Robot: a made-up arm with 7 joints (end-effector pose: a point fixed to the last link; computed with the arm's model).
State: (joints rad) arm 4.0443 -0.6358 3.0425 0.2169 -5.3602 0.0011 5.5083
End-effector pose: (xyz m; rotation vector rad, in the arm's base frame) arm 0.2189 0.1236 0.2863 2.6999 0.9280 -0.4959
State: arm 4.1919 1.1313 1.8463 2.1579 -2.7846 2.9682 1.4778
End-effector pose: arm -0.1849 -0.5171 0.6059 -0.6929 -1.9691 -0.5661
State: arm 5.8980 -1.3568 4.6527 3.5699 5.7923 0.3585 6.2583
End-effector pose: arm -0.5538 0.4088 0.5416 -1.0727 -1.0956 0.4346
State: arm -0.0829 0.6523 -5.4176 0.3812 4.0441 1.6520 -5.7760
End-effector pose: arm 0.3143 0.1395 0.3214 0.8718 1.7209 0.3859
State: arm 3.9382 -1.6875 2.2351 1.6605 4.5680 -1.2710 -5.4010
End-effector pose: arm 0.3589 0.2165 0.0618 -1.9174 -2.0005 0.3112
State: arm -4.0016 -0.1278 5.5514 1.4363 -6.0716 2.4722 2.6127
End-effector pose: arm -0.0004 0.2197 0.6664 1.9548 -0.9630 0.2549
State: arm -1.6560 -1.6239 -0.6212 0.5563 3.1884 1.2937 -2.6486
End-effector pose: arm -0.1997 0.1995 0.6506 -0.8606 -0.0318 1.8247
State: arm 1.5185 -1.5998 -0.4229 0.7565 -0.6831 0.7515 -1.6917
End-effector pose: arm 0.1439 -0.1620 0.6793 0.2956 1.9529 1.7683
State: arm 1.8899 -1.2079 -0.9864 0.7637 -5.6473 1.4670 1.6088
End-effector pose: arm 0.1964 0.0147 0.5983 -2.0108 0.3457 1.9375
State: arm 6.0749 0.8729 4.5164 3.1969 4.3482 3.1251 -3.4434
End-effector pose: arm 0.3361 -0.0268 0.7485 2.7058 -0.6132 -1.3341
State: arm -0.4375 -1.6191 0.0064 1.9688 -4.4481 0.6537 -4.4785
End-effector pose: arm -0.5448 0.2560 0.7279 -0.8341 -0.2532 -0.0833
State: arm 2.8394 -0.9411 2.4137 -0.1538 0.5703 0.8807 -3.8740
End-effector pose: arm 0.0302 -0.0185 0.3465 -1.1574 -1.2680 -0.7512
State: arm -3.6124 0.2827 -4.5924 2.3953 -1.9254 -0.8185 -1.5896
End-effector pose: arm -0.0979 -0.1864 0.9578 0.3120 1.1189 -1.6677
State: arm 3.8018 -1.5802 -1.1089 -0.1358 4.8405 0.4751 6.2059
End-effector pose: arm -0.0206 0.0461 0.4197 1.0532 -1.7818 0.0958
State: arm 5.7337 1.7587 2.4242 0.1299 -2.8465 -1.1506 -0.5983
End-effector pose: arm 0.1462 -0.1209 0.3618 2.2455 -0.1369 -1.4610
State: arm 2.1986 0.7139 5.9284 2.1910 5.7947 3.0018 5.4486
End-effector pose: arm -0.1473 0.3960 0.5842 0.8329 1.4868 -0.9567
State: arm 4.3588 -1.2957 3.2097 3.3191 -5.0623 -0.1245 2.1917
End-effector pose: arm 0.3236 0.5805 0.6275 -0.3856 1.1191 1.3145
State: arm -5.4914 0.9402 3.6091 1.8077 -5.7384 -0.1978 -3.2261
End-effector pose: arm 0.2815 0.1358 0.9950 0.1973 0.3824 -1.6529
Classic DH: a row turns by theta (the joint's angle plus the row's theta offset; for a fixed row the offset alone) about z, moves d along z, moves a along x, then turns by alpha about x. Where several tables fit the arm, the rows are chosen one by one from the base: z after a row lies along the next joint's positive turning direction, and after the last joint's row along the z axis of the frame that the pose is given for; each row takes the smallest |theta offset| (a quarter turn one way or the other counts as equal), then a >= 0, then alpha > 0; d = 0 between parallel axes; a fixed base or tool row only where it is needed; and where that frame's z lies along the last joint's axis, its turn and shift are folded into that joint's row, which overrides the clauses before.
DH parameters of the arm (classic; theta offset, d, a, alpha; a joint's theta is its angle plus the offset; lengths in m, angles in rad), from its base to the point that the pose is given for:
joint 1: 0 0.365 0 -1.5708
joint 2: 0 0 0 1.5708
joint 3: 0 0.39 0.064 1.5708
joint 4: 0 0 0.052 1.5708
joint 5: 0 0.231 0 1.5708
joint 6: 0 0 0.09 -1.5708
joint 7: 0 0.115 0 0

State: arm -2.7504 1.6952 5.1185 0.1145 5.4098 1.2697 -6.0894
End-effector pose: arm -0.0853 0.0941 0.3777 0.2452 0.2662 0.7361
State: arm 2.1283 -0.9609 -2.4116 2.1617 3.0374 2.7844 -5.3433
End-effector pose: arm 0.3503 -0.4244 0.6707 -0.3251 -1.0208 0.1468
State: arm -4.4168 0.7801 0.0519 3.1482 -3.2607 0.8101 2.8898
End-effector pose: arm -0.1562 0.5062 0.9170 0.0660 0.0095 -1.5740
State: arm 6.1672 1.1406 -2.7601 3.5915 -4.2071 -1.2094 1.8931
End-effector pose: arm 0.5064 0.0563 0.6391 -0.8286 -0.1722 -1.2681
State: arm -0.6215 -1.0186 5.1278 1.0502 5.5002 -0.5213 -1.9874
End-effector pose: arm -0.3397 -0.1433 0.7691 1.0118 0.1285 -0.2915
